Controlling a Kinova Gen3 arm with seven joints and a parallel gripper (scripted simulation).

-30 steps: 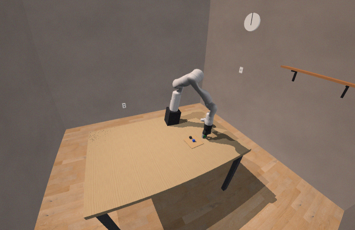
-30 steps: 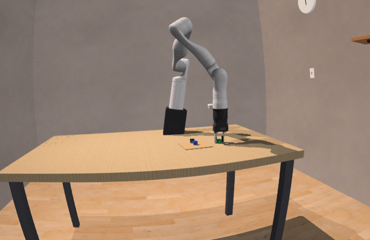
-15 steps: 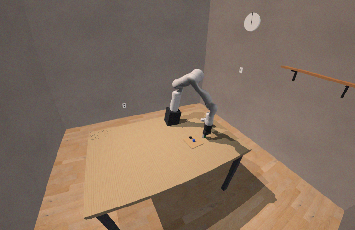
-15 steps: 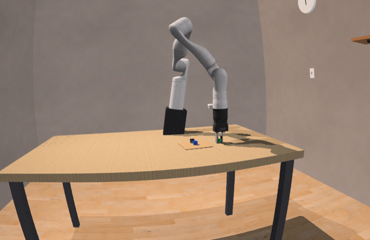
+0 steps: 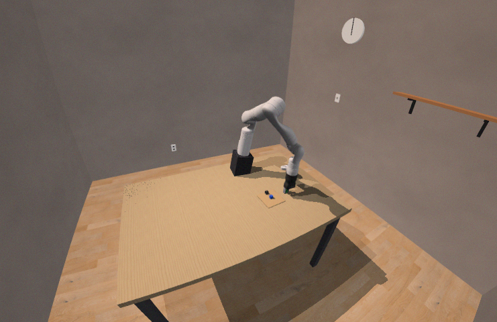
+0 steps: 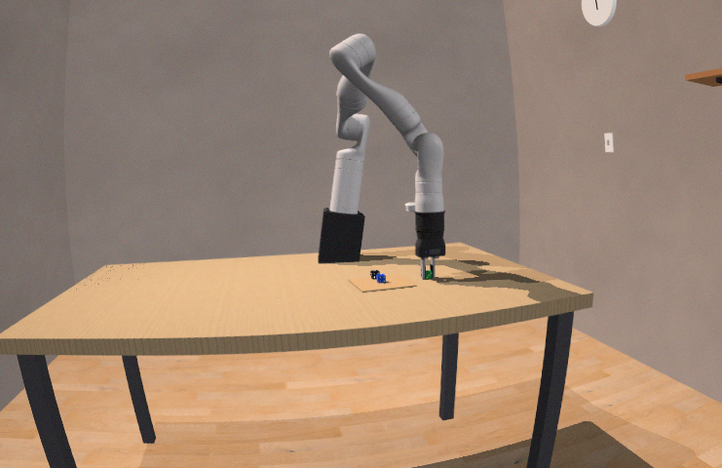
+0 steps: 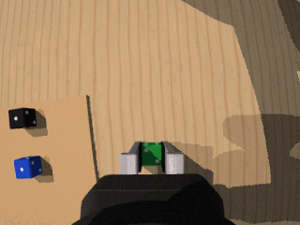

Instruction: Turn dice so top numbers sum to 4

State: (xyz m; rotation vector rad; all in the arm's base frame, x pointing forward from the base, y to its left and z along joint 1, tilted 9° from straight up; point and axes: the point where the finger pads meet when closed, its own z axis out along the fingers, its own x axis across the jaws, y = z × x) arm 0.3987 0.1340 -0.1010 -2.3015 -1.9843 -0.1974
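My gripper is now 13 cm to the left of the blue die. From my hand the other things lie so: black die (6 cm behind, 13 cm to the right); then tan mat (13 cm to the right, 2 cm below); then green die (1 cm below).
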